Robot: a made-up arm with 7 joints.
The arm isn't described. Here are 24 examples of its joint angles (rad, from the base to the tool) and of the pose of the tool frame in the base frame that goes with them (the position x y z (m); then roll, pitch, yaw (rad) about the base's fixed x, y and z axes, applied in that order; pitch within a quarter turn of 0, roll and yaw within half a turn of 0).
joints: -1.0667 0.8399 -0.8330 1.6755 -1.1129 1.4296 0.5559
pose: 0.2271 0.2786 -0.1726 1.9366 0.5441 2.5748
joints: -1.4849 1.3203 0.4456 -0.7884 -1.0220 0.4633 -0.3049
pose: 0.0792 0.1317 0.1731 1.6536 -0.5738 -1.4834
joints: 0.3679 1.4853 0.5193 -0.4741 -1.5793 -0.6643 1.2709
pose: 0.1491 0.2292 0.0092 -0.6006 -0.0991 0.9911
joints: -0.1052 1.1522 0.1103 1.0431 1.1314 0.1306 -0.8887
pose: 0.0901 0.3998 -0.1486 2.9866 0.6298 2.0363
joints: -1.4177 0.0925 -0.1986 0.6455 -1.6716 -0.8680 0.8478
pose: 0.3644 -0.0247 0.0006 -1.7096 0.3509 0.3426
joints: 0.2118 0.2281 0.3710 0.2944 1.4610 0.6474 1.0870
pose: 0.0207 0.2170 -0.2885 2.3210 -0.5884 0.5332
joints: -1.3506 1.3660 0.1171 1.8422 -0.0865 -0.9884 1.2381
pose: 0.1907 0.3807 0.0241 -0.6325 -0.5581 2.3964
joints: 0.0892 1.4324 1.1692 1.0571 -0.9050 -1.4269 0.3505
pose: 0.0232 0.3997 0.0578 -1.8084 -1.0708 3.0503
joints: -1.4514 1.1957 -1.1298 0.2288 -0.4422 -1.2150 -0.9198
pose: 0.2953 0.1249 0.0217 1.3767 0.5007 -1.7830
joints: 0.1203 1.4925 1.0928 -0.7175 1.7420 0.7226 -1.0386
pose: 0.0865 0.1819 0.1140 1.8669 -1.0546 1.0112
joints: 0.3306 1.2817 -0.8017 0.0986 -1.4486 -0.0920 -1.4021
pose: -0.0105 0.2590 -0.2326 -1.2812 0.0746 -1.3845
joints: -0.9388 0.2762 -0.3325 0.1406 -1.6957 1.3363 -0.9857
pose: 0.2753 -0.0168 -0.1130 -0.9918 -0.6205 -2.2563
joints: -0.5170 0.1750 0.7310 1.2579 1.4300 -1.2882 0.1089
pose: 0.1718 0.1196 -0.3196 0.6108 0.0523 -0.5993
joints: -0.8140 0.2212 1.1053 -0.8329 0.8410 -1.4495 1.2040
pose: 0.1368 0.1424 -0.0304 -2.5901 -0.1437 -2.7451
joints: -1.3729 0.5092 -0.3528 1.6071 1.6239 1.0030 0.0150
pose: 0.3558 0.1777 -0.0935 2.3898 -0.3789 0.9846
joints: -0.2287 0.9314 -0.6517 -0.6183 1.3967 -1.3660 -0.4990
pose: 0.0937 0.0939 -0.1744 1.6321 0.9912 -2.2682
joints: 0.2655 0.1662 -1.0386 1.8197 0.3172 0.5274 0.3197
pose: -0.1984 0.1597 -0.3032 -2.7186 0.5704 1.8621
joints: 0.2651 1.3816 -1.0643 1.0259 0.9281 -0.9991 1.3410
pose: -0.0776 0.3734 -0.1561 1.1127 0.8825 -0.6721
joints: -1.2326 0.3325 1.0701 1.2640 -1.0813 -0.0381 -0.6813
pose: 0.3565 0.1637 -0.1535 -1.6961 -0.3573 0.5007
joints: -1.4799 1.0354 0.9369 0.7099 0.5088 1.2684 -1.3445
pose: 0.2252 0.3407 0.0764 -0.5962 0.0065 -0.2472
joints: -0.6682 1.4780 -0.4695 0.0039 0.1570 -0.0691 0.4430
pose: 0.2487 0.2303 -0.0277 1.6549 -0.3603 -0.3231
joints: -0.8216 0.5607 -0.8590 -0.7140 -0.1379 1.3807 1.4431
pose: 0.1960 0.0006 -0.1166 0.8454 -0.5774 0.4091
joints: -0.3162 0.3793 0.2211 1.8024 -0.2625 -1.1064 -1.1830
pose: 0.0450 0.2040 -0.3380 -0.2890 0.5025 -0.7235
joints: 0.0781 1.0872 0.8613 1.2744 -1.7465 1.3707 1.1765
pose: 0.0108 0.3838 -0.1517 1.9143 1.1137 -2.7753
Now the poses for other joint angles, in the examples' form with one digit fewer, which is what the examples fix.
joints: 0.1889 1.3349 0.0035 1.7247 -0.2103 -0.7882 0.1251
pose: -0.040 0.425 -0.071 1.652 0.143 1.056
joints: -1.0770 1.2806 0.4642 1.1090 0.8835 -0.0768 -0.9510
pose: 0.217 0.380 0.045 1.198 0.567 0.549
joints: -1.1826 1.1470 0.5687 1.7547 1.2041 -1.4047 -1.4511
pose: 0.245 0.321 -0.056 0.635 1.076 -1.301
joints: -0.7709 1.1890 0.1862 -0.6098 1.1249 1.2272 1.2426
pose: 0.174 0.188 0.079 -1.086 -0.517 -2.879
